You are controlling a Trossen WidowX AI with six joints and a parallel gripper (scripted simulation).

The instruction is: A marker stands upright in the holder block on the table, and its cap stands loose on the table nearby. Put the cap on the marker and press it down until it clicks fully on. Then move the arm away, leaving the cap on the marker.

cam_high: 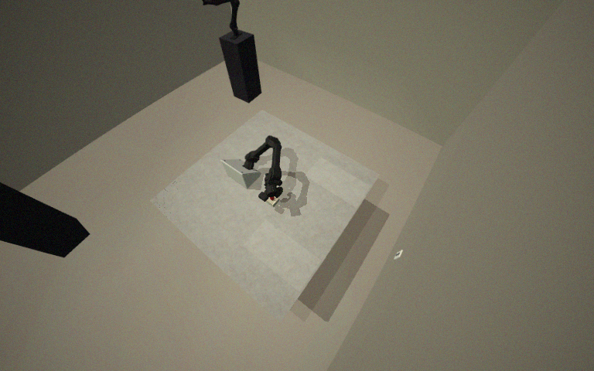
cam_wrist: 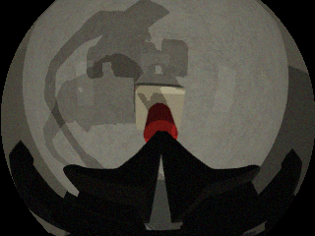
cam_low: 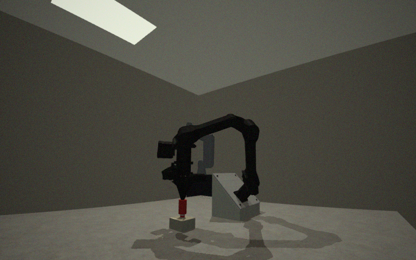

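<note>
My gripper tip is 3 cm above the red cap. Also, from my gripper tip: pale holder block (9 cm below).
</note>
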